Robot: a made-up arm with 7 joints.
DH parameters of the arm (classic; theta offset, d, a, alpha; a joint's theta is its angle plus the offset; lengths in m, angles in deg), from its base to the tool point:
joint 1: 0 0.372 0 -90
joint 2: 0 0 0 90
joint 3: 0 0.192 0.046 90
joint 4: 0 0 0.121 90
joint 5: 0 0.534 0 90
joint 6: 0 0 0.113 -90
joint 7: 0 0.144 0 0
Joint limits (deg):
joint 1: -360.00..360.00
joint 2: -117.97..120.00
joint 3: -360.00..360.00
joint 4: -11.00..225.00
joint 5: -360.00..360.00
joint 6: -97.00..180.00
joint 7: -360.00..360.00
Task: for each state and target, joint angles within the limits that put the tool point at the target. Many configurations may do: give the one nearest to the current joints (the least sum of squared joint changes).
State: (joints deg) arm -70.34 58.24 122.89 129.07 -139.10 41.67 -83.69
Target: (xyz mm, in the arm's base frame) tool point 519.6 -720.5 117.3
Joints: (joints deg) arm -74.86 110.32 104.75 145.92 -137.33 52.91 -83.69
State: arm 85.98 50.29 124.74 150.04 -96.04 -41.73 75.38
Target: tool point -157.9 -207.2 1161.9
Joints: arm 94.15 14.11 132.92 137.25 -94.80 -24.68 75.38
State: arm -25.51 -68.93 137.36 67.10 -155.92 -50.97 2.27
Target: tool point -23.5 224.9 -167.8
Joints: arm -24.88 -76.00 151.84 71.91 -150.15 -40.20 2.27
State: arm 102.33 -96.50 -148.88 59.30 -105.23 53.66 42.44
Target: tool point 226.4 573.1 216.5
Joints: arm 107.36 -117.97 -130.77 31.68 -104.81 45.10 42.44
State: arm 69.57 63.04 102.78 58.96 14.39 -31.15 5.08
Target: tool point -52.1 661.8 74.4
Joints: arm 37.17 67.15 59.49 66.07 24.15 -37.11 5.08
